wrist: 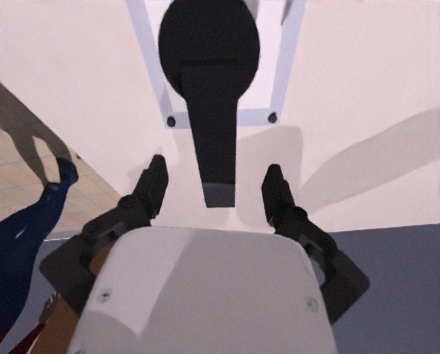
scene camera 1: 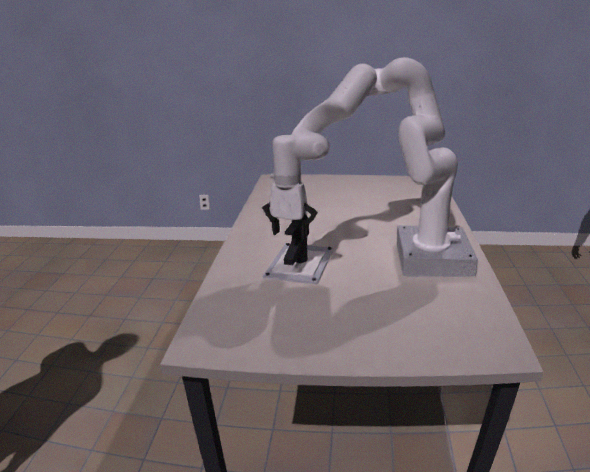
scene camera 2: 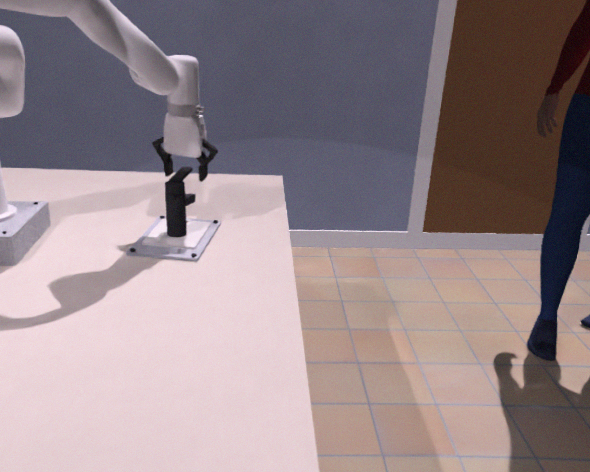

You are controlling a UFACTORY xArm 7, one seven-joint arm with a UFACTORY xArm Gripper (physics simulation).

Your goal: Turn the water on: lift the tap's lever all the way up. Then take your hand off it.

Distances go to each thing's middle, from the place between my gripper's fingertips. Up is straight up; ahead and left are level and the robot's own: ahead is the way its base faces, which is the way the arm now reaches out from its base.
Scene:
Right now my hand is 130 mm above the grey base plate [scene camera 2: 137, 249], 80 mm to the left of it and 20 mm past it.

